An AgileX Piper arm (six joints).
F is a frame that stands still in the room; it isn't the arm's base.
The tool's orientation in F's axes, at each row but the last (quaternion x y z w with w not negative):
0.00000 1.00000 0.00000 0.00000
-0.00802 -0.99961 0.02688 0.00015
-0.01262 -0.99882 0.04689 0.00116
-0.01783 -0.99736 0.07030 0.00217
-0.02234 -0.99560 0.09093 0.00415
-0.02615 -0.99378 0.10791 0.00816
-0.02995 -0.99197 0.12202 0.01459
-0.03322 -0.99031 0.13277 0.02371
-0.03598 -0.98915 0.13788 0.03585
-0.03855 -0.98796 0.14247 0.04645
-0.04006 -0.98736 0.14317 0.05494
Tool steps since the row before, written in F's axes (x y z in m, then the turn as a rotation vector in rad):
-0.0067 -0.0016 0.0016 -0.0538 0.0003 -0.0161
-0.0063 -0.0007 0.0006 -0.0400 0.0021 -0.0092
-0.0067 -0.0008 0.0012 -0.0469 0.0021 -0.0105
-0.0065 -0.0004 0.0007 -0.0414 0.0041 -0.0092
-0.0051 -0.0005 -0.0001 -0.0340 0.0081 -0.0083
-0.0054 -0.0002 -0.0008 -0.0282 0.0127 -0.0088
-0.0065 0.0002 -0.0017 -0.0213 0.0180 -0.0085
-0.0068 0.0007 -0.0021 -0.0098 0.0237 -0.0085
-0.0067 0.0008 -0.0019 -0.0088 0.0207 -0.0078
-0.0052 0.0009 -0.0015 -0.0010 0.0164 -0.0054
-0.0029 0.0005 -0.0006 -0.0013 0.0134 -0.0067
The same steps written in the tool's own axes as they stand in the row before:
0.0067 -0.0016 -0.0016 0.0538 0.0003 0.0161
0.0063 -0.0008 -0.0006 0.0400 0.0020 0.0091
0.0067 -0.0011 -0.0011 0.0469 0.0019 0.0104
0.0065 -0.0007 -0.0006 0.0415 0.0039 0.0088
0.0051 -0.0007 0.0003 0.0343 0.0080 0.0071
0.0054 -0.0003 0.0009 0.0287 0.0129 0.0065
0.0065 0.0002 0.0018 0.0222 0.0183 0.0047
0.0067 0.0008 0.0022 0.0112 0.0245 0.0025
0.0066 0.0009 0.0021 0.0100 0.0215 0.0026
0.0051 0.0010 0.0017 0.0020 0.0172 0.0007
0.0029 0.0005 0.0008 0.0019 0.0146 0.0028

